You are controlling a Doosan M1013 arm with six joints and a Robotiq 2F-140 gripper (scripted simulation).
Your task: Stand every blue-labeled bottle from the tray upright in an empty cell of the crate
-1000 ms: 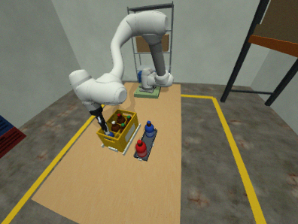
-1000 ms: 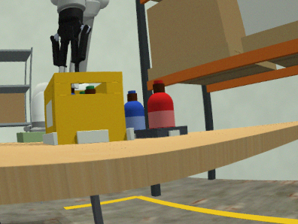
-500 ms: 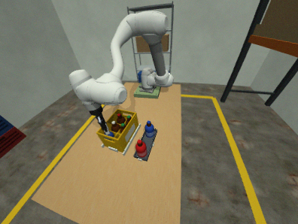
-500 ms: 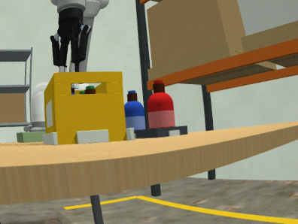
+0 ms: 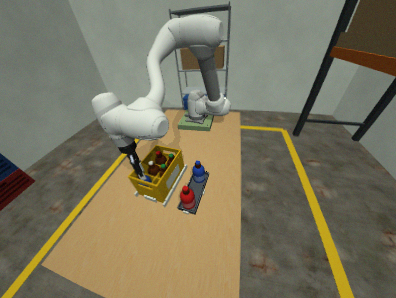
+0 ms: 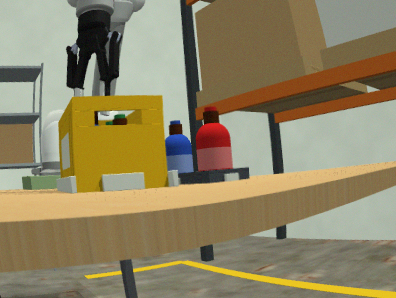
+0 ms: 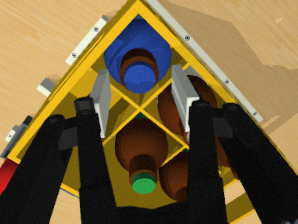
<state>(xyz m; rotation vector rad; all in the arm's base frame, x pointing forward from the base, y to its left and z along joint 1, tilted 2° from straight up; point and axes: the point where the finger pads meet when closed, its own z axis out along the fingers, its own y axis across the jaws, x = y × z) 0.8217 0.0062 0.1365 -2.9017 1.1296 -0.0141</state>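
Right now my hand is 90 mm past the yellow crate, 40 mm to the right of it and 90 mm above it. From my hand the other things lie so: red-labeled bottle 260 mm to the left, 90 mm below; dark tray 90 mm behind, 260 mm to the left, 160 mm below.
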